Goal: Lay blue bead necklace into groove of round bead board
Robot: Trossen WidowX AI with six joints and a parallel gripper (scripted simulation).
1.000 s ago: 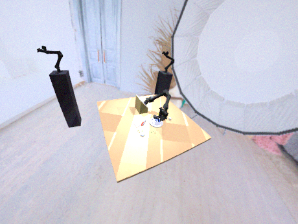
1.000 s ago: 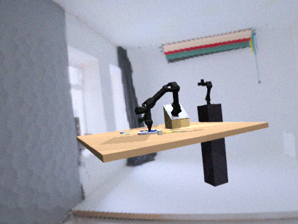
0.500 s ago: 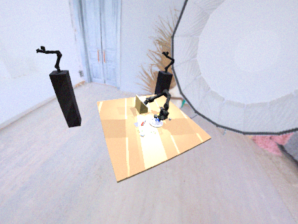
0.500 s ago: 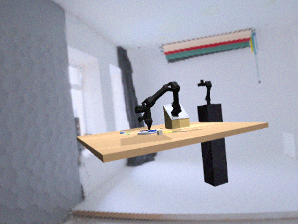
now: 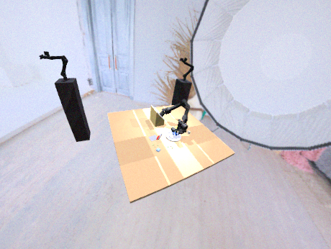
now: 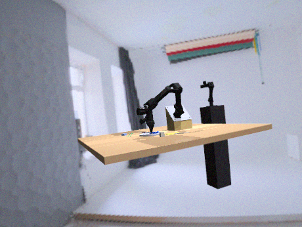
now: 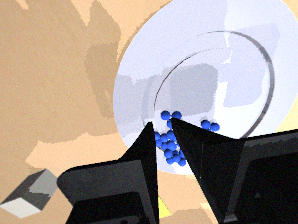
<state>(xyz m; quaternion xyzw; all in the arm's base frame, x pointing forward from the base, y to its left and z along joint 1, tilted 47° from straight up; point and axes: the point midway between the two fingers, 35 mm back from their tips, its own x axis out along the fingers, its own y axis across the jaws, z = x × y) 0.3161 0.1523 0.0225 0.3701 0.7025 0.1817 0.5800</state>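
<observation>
Right now the round bead board is 10 mm behind my gripper tip, 50 mm to the right of it and 10 mm below it. Also, from my gripper tip: yellow flat piece 140 mm behind, 110 mm to the left, 20 mm below; then red-and-grey object 40 mm behind, 230 mm to the right, 20 mm below; then white cylinder 10 mm behind, 190 mm to the left.
</observation>
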